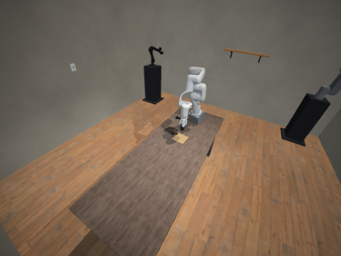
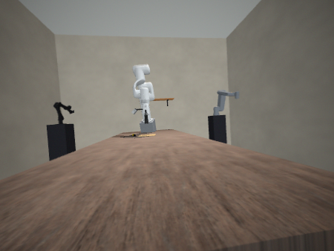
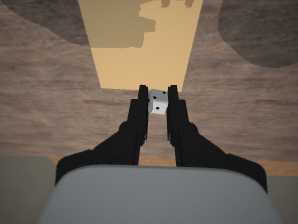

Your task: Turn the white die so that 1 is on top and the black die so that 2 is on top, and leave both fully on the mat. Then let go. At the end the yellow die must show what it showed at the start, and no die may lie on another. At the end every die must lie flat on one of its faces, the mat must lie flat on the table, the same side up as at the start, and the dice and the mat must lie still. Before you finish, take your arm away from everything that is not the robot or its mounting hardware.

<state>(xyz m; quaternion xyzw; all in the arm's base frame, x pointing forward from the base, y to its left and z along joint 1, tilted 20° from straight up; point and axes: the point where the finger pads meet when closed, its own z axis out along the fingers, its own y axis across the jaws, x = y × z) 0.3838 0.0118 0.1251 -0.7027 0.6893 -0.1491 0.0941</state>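
Right now the tan mat is 120 mm below my hand and 20 mm ahead of it. Also, from my hand: small yellow die (130 mm to the right, 120 mm below, 60 mm behind); then white die (10 mm below); then black die (120 mm below, 110 mm to the right).
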